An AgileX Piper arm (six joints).
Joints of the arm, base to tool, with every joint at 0 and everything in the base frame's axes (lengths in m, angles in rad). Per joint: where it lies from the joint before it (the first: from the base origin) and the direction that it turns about. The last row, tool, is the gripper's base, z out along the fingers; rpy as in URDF.
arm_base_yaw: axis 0 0 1 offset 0 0 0.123
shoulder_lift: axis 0 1 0 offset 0 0 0
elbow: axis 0 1 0 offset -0.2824 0 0.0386
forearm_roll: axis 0.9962 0 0.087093 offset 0.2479 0 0.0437
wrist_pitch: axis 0 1 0 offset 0 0 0
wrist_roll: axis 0.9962 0 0.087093 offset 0.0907 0 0.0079
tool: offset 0 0 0 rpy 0 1.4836 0
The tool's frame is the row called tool.
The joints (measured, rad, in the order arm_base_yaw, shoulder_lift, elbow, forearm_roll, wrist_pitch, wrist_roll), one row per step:
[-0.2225, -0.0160, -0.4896, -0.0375, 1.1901, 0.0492]
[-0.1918, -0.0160, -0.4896, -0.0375, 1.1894, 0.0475]
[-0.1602, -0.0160, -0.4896, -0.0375, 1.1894, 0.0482]
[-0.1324, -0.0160, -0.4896, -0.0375, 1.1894, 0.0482]
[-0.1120, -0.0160, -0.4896, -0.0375, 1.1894, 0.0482]
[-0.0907, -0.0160, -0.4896, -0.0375, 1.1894, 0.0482]
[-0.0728, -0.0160, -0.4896, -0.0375, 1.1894, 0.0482]
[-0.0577, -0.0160, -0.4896, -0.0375, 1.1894, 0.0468]
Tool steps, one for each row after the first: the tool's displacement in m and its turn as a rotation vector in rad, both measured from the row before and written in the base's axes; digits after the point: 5 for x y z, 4 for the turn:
[0.00005, -0.00039, 0.00005, -0.0015, -0.0003, 0.0317]
[0.00003, -0.00039, 0.00000, 0.0006, -0.0001, 0.0312]
[0.00004, -0.00034, 0.00000, 0.0000, 0.0000, 0.0278]
[0.00003, -0.00025, 0.00000, 0.0000, 0.0000, 0.0204]
[0.00004, -0.00026, 0.00000, 0.0000, 0.0000, 0.0213]
[0.00004, -0.00022, 0.00000, 0.0000, 0.0000, 0.0179]
[0.00004, -0.00018, 0.00000, -0.0012, 0.0001, 0.0159]

